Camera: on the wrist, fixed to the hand. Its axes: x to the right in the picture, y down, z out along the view.
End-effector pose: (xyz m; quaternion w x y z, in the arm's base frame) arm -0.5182 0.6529 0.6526 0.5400 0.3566 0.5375 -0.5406
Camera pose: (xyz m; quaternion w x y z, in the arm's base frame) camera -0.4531 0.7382 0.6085 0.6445 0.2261 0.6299 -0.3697
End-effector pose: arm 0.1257 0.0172 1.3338 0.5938 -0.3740 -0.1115 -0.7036
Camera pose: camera 0.1735 -0.0634 1.2655 0.5113 -0.5262 0.0754 -0.6752
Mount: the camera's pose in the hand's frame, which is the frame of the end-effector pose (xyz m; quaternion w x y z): 0.0149 0.0853 -0.0771 0.9671 -0.2496 -0.0159 0.0457
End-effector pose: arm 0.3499 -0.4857 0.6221 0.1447 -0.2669 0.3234 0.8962
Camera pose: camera 0.3306 -0.5989 0.6064 0.0375 -0.2652 0.0990 0.9584
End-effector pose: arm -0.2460 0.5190 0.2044 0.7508 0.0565 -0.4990 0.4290
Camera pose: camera -0.2497 0.6207 0.1488 0.7127 -0.1488 -0.6042 0.3238
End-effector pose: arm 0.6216 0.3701 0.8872 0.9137 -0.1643 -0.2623 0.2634
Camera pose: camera 0.6423 0.4349 0.7933 0.8264 -0.3948 -0.3264 0.2336
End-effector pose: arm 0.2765 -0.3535 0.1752 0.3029 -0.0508 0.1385 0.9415
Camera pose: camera 0.2155 -0.4341 0.1184 0.2394 -0.1034 -0.1036 0.9598
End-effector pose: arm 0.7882 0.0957 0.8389 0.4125 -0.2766 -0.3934 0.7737
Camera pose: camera 0.8028 0.1079 0.7245 0.2883 -0.3761 -0.5675 0.6733
